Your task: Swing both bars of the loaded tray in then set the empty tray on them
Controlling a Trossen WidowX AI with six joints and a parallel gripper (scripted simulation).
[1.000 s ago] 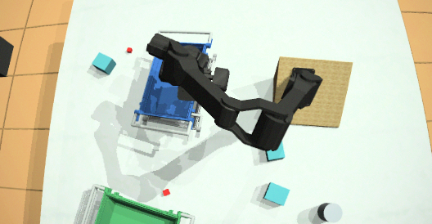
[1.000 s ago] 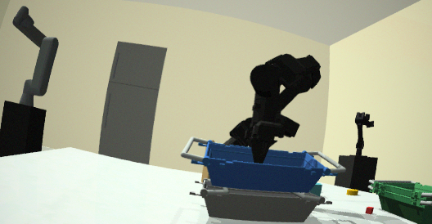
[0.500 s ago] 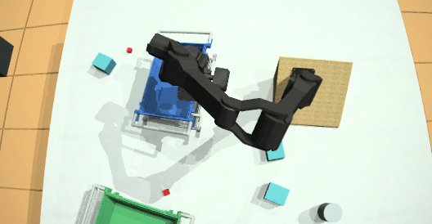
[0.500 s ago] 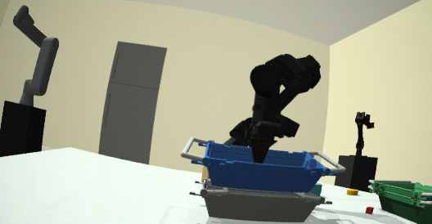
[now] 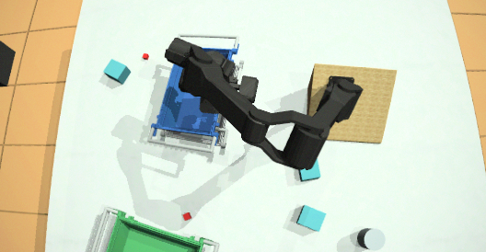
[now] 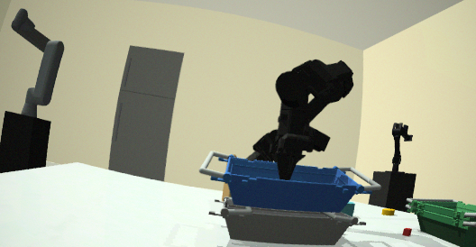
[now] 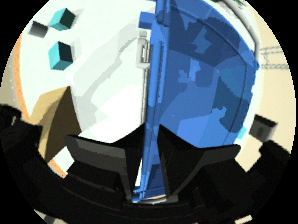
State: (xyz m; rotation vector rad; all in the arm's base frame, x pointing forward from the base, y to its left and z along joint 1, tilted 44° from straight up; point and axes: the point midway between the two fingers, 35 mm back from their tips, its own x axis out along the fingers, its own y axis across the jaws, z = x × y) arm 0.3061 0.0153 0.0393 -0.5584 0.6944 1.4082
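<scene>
My gripper tip is now 7 cm short of the blue tray, 2 cm below it and 1 cm to the left of it. From my gripper tip the other things lie so: grey cylinder 41 cm behind, 34 cm to the left, 6 cm below.
</scene>
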